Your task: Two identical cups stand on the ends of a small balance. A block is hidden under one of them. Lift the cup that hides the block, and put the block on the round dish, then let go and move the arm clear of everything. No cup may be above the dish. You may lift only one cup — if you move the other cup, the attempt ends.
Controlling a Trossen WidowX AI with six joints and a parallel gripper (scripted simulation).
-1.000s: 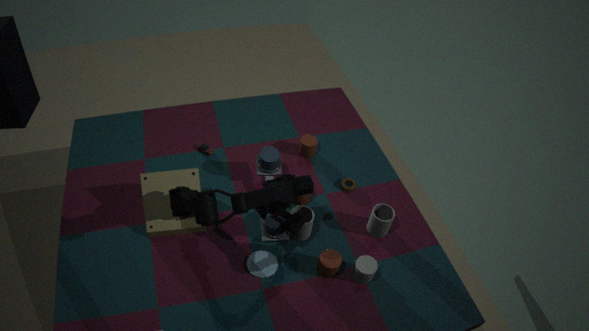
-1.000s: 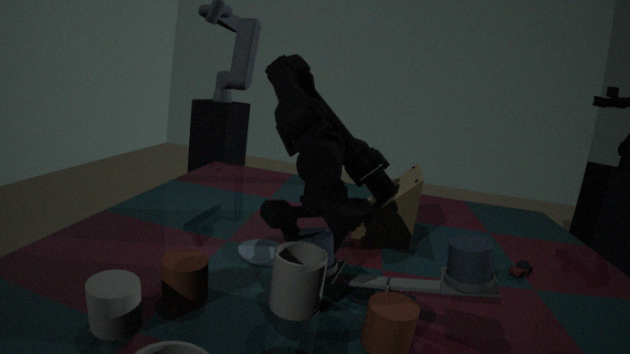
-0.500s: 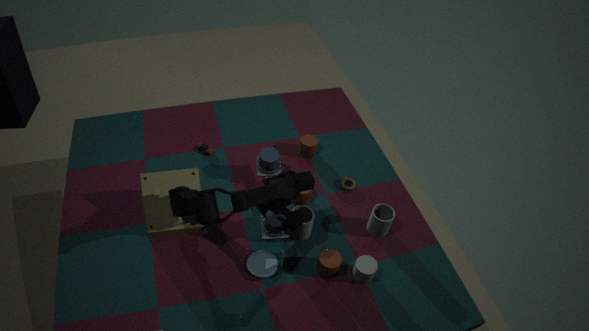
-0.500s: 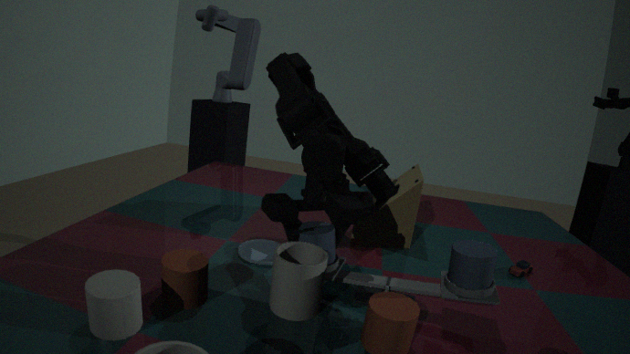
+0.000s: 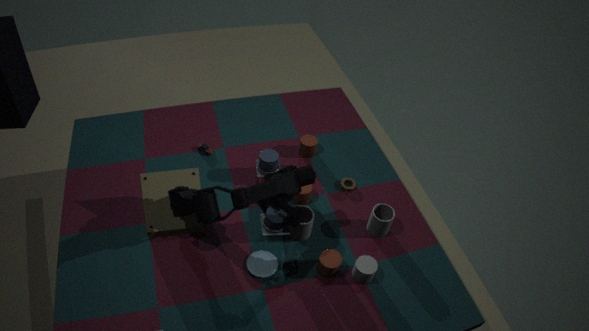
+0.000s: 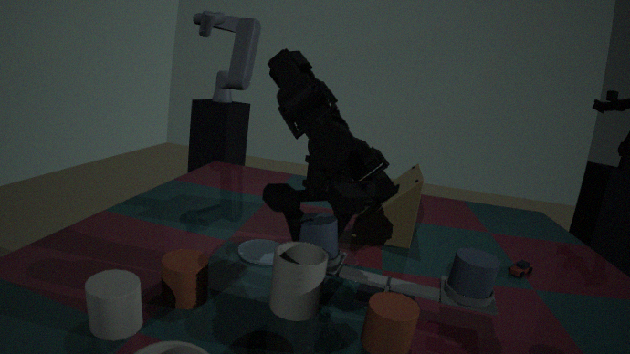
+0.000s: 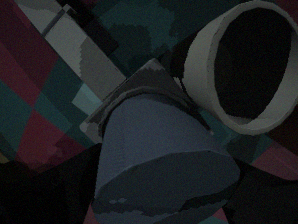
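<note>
The grey block lies 10 mm below my gripper tip. The rest, counted from my gripper tip: pale round dish: 50 mm behind, 120 mm to the right, 70 mm below; white cylinder: 270 mm ahead, 210 mm to the right, 40 mm below; blue-grey cup: 20 mm to the right, 10 mm above.
</note>
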